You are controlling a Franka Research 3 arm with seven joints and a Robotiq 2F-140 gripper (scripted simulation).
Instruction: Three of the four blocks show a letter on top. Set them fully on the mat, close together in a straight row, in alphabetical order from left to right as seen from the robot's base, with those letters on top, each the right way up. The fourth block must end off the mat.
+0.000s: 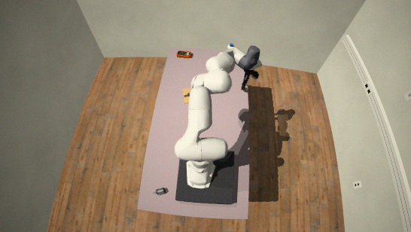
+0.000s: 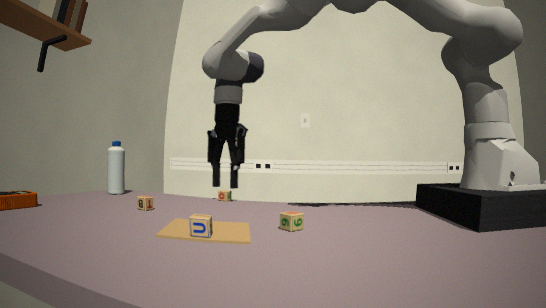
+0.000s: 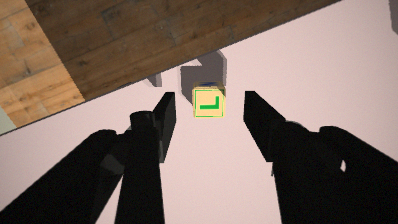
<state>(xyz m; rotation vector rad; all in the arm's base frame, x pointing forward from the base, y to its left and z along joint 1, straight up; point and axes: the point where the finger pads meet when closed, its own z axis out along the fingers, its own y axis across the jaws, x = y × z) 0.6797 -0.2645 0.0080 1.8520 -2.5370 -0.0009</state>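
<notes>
Right now my hand is 12 cm past the tan mat, 41 cm to the right of it and 7 cm above it. The rest, counted from my hand: small dark object (89 cm behind, 51 cm to the left, 5 cm below); then white bottle (35 cm ahead, 13 cm to the left, 1 cm above); then block (9 cm ahead, 30 cm to the left, 6 cm below).
</notes>
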